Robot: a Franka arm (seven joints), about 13 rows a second.
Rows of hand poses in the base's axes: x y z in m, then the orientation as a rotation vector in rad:
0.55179 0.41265 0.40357 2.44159 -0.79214 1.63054
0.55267 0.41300 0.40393 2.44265 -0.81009 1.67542
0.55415 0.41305 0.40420 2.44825 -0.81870 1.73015
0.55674 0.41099 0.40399 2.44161 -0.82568 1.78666
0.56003 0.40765 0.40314 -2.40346 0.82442 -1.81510
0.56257 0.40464 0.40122 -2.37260 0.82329 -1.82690
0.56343 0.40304 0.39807 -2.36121 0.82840 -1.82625
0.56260 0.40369 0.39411 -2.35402 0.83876 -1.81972
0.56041 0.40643 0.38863 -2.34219 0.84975 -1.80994
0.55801 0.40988 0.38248 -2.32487 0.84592 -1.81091
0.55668 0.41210 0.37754 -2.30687 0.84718 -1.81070
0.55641 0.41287 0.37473 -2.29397 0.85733 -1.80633
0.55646 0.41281 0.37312 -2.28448 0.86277 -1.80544
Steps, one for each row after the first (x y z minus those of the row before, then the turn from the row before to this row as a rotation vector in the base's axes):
0.00088 0.00035 0.00036 0.02186 -0.03116 0.00775
0.00148 0.00005 0.00027 0.02252 -0.03573 0.01745
0.00259 -0.00206 -0.00021 0.01510 -0.03824 0.01167
0.00329 -0.00334 -0.00085 0.01370 -0.03453 0.00816
0.00254 -0.00301 -0.00192 0.01081 -0.02188 0.00510
0.00086 -0.00160 -0.00315 0.00801 -0.00597 0.00002
-0.00083 0.00065 -0.00396 0.01009 -0.00110 -0.00246
-0.00219 0.00274 -0.00548 0.01491 -0.00264 -0.00055
-0.00240 0.00345 -0.00615 0.00887 -0.01088 0.00662
-0.00133 0.00222 -0.00494 0.01088 -0.01042 0.00385
-0.00027 0.00077 -0.00281 0.01208 -0.00511 -0.00178
0.00005 -0.00006 -0.00161 0.00707 -0.00476 -0.00090

